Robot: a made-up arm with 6 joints.
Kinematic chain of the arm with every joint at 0, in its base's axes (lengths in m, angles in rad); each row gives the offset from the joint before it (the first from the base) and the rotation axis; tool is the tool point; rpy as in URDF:
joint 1: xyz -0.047 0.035 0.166 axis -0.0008 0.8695 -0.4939
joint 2: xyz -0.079 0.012 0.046 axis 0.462 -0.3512 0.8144
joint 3: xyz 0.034 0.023 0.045 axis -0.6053 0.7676 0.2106
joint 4: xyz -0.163 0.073 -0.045 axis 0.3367 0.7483 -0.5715
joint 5: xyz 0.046 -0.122 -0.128 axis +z
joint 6: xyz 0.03 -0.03 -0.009 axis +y
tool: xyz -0.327 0.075 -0.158 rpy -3.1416 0 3.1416
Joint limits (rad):
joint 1: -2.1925..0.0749
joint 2: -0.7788..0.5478
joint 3: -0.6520..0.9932
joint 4: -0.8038..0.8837
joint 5: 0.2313..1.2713
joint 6: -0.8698..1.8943
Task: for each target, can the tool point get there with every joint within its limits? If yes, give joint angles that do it. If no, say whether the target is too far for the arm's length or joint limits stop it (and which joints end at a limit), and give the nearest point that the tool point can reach.
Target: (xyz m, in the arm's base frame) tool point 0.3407 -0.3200 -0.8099
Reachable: no: too far | nearest point 0.1907 -0.2186 -0.4716 | short by 0.384 m
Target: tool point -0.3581 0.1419 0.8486
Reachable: no: joint limits stop it (at a limit: joint 1, joint 3, joint 4, joint 5) | nearest point -0.3529 0.1478 0.7369 | short by 0.112 m
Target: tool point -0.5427 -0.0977 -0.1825
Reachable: yes | joints -0.7206 -0.3689 0.1697 0.4875 0.6271 0.1008
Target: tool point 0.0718 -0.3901 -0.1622
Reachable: yes | joints -1.8721 -0.0078 0.2806 0.3460 0.7164 0.5902
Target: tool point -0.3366 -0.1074 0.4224
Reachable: yes | joints -0.5639 -0.3048 0.5725 -0.4444 1.1002 1.2764
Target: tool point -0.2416 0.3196 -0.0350
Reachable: no: joint limits stop it (at a limit: joint 2, joint 3, joint 5) | nearest point -0.3898 0.3454 -0.0797 | short by 0.157 m
